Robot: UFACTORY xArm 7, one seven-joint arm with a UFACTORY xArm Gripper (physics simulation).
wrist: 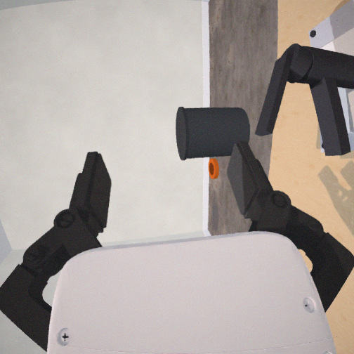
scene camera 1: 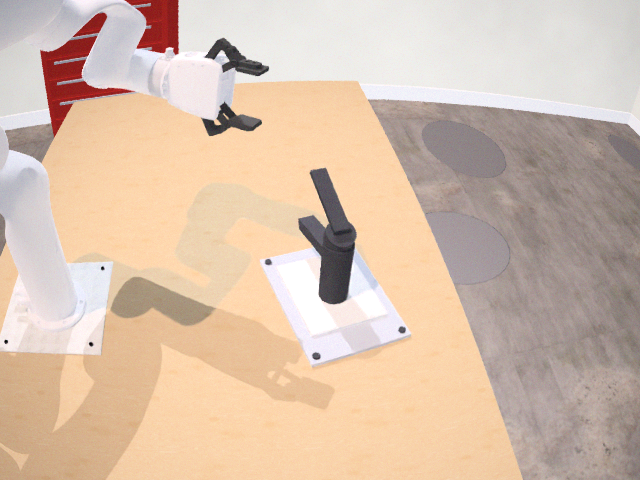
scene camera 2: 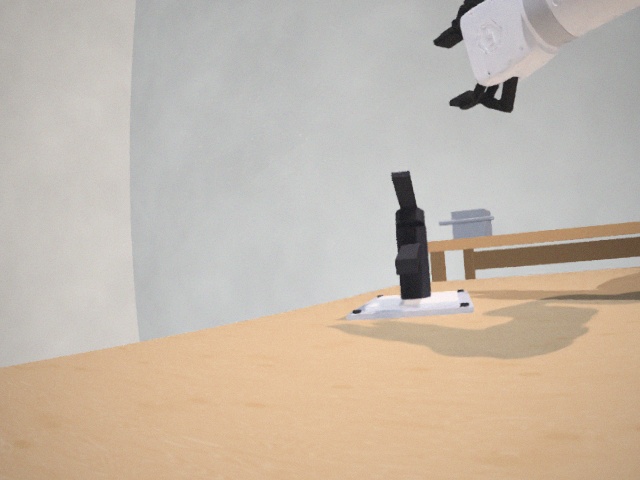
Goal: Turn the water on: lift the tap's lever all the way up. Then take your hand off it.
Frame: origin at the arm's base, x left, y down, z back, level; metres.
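Seen in the pictures: gripper, between the fingertips: (scene camera 1: 261, 98) (scene camera 2: 448, 74); arm's base, origin of its link: (scene camera 1: 57, 306).
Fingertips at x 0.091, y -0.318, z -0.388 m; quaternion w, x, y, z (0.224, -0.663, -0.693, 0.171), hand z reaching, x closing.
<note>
Offsets run from my fingertips to a thing's top centre. "*": to the spot under its first point. Level surfaces: height alone.
The black tap {* dx -0.119, dy +0.237, dz -0.107 m} (scene camera 1: 336, 273) (scene camera 2: 413, 279) (wrist: 330, 67) stands upright on a white base plate {dx -0.096, dy +0.309, dz -0.111 m} (scene camera 1: 361, 338) (scene camera 2: 439, 311) on the table. Its flat lever {dx -0.054, dy +0.124, dz -0.101 m} (scene camera 1: 329, 201) (scene camera 2: 403, 190) (wrist: 275, 97) slants upward from the top of the body, above the short spout {dx -0.028, dy +0.221, dz -0.095 m} (scene camera 1: 312, 232) (scene camera 2: 408, 259) (wrist: 331, 117). My gripper (scene camera 1: 258, 95) (scene camera 2: 448, 71) (wrist: 168, 160) is wide open with nothing between its fingers. It hangs in the air, higher than the lever and well apart from it. In the wrist view the tap is at the upper right, beyond the right finger.
The arm's base plate (scene camera 1: 105, 304) is on the table {dy +0.321 m} (scene camera 1: 248, 428) (scene camera 2: 258, 413), left of the tap. A red drawer cabinet (scene camera 1: 173, 25) stands behind the table. A dark cylinder (wrist: 215, 132) and an orange ring (wrist: 210, 169) show in the wrist view. A second table (scene camera 2: 542, 237) holds a grey box (scene camera 2: 471, 224).
</note>
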